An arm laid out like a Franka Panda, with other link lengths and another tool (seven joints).
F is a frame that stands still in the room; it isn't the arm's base.
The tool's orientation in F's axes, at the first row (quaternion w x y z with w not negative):
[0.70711 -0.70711 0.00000 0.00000]
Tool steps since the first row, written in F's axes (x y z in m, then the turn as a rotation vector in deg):
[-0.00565 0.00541 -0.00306 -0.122 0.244 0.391]
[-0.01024 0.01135 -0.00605 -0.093 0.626 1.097]
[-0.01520 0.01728 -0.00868 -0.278 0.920 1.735]
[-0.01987 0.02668 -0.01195 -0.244 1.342 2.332]
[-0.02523 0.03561 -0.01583 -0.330 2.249 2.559]
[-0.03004 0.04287 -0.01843 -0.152 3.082 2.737]
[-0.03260 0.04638 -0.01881 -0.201 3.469 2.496]
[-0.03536 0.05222 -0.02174 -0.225 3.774 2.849]
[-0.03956 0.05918 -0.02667 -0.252 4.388 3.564]
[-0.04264 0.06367 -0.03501 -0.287 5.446 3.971]
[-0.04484 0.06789 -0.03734 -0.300 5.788 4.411]
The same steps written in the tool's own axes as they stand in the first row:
[-0.00565 0.00306 0.00541 -0.122 -0.391 0.244]
[-0.01024 0.00605 0.01135 -0.093 -1.097 0.626]
[-0.01520 0.00868 0.01728 -0.278 -1.735 0.920]
[-0.01987 0.01195 0.02668 -0.244 -2.332 1.342]
[-0.02523 0.01583 0.03561 -0.330 -2.559 2.249]
[-0.03004 0.01843 0.04287 -0.152 -2.737 3.082]
[-0.03260 0.01881 0.04638 -0.201 -2.496 3.469]
[-0.03536 0.02174 0.05222 -0.225 -2.849 3.774]
[-0.03956 0.02667 0.05918 -0.252 -3.564 4.388]
[-0.04264 0.03501 0.06367 -0.287 -3.971 5.446]
[-0.04484 0.03734 0.06789 -0.300 -4.411 5.788]

